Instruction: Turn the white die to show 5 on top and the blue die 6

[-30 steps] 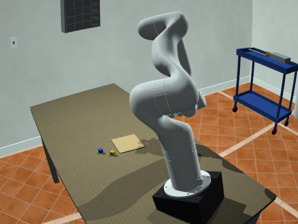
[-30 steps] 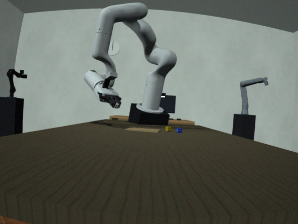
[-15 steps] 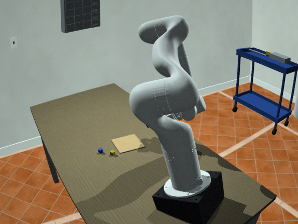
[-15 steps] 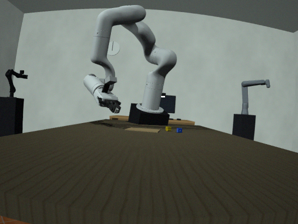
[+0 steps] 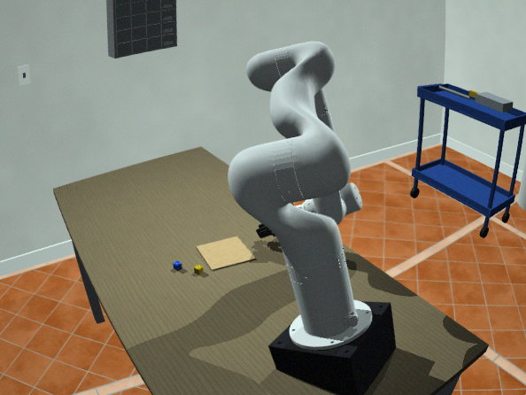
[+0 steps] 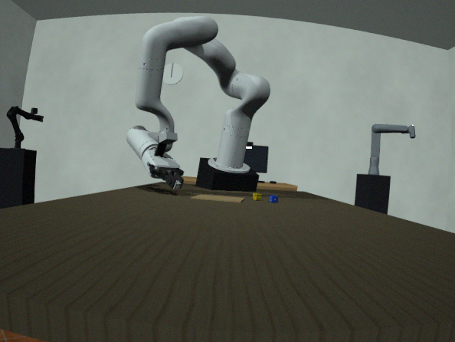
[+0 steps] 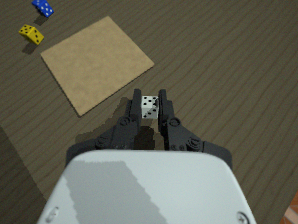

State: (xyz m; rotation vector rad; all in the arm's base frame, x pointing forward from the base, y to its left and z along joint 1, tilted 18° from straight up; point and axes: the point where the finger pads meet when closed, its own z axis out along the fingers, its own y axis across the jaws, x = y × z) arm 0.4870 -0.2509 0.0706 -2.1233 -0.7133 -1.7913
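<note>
Now: the tan mat 30 mm ahead of my hand, 130 mm to the left of it and 40 mm below it. Also, from my hand: white die: 10 mm ahead, 10 mm below; then yellow die: 260 mm to the left, 30 mm below; then blue die: 60 mm ahead, 290 mm to the left, 30 mm below.
</note>
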